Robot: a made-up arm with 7 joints.
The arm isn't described. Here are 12 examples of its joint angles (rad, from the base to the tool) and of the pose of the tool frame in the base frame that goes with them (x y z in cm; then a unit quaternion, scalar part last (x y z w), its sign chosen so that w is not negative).
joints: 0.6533 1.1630 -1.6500 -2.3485 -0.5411 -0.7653 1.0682
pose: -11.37 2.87 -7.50 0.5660 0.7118 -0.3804 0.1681
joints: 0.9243 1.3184 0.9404 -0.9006 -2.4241 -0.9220 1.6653
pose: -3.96 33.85 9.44 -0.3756 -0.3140 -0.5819 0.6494
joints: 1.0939 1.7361 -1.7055 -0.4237 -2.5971 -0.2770 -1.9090
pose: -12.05 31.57 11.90 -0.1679 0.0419 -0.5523 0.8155
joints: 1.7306 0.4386 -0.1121 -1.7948 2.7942 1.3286 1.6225
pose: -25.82 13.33 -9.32 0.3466 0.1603 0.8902 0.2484
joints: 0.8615 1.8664 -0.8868 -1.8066 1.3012 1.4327 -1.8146
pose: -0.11 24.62 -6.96 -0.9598 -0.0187 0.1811 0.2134
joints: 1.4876 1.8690 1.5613 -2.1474 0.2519 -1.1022 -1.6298
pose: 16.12 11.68 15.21 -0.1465 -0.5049 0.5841 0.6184
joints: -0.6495 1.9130 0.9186 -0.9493 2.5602 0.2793 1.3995
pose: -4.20 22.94 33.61 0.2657 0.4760 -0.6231 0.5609
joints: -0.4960 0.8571 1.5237 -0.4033 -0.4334 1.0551 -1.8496
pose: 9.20 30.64 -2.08 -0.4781 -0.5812 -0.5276 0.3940
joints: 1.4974 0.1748 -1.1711 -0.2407 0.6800 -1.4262 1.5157
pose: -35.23 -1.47 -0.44 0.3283 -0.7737 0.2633 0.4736
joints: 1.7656 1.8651 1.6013 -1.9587 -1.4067 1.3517 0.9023
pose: 15.76 17.41 8.60 -0.3417 -0.0657 0.9163 0.1984
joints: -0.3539 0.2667 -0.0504 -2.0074 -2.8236 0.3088 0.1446
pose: 23.61 6.34 3.73 0.3142 0.3111 -0.8944 0.0667
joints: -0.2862 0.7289 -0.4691 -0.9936 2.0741 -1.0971 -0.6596
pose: 22.62 15.81 -10.24 -0.4475 0.7992 0.3909 0.0908
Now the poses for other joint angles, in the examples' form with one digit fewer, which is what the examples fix.
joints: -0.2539 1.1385 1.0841 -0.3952 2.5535 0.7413 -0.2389
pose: 5.3 32.6 3.0 -0.323 0.731 -0.345 0.491
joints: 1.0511 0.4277 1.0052 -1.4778 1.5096 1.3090 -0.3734
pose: -16.8 27.0 -1.7 0.089 -0.921 -0.025 0.377
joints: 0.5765 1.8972 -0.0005 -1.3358 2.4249 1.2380 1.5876
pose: 18.2 27.1 9.6 0.420 -0.618 0.396 0.533
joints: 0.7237 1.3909 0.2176 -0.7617 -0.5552 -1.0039 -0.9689
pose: 0.9 35.7 3.8 0.612 -0.183 0.764 0.088
